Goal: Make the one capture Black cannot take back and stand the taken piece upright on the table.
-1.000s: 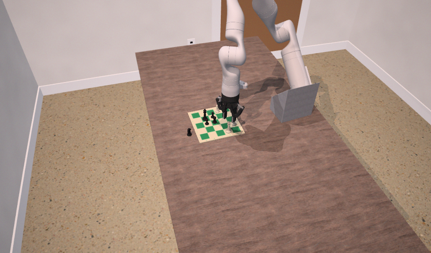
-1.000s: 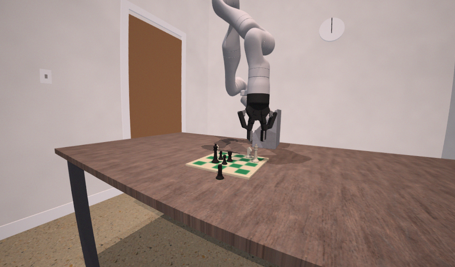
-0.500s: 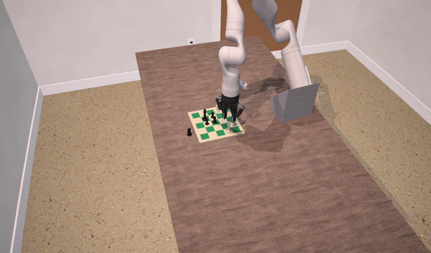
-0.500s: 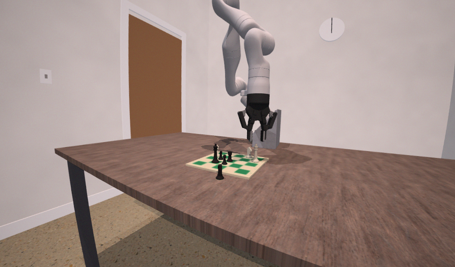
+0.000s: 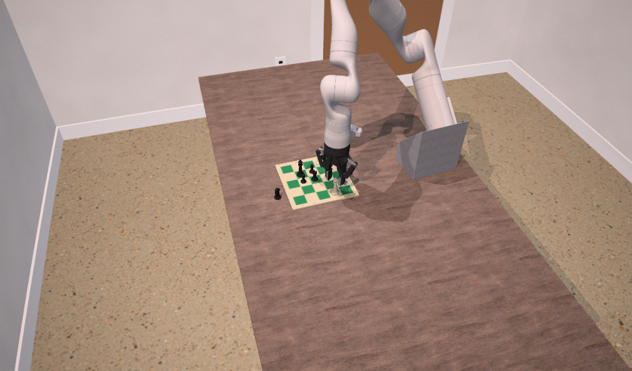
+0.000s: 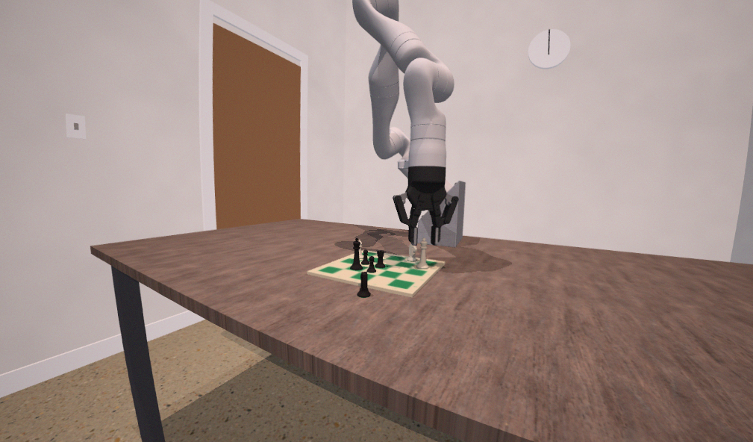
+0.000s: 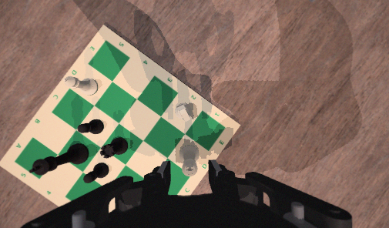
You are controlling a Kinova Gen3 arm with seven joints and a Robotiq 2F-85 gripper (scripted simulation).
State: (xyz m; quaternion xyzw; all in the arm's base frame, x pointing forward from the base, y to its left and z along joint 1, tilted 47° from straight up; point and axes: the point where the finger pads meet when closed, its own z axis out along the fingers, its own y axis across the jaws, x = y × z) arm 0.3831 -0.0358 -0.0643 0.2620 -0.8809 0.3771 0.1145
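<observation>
My hand is 30 mm short of the cream chessboard, 80 mm to the left of it and 70 mm above it. The rest, counted from my hand: white pawn: 10 mm behind, 160 mm to the right, 50 mm below; then black king: 70 mm ahead, 120 mm to the right, 40 mm below.
</observation>
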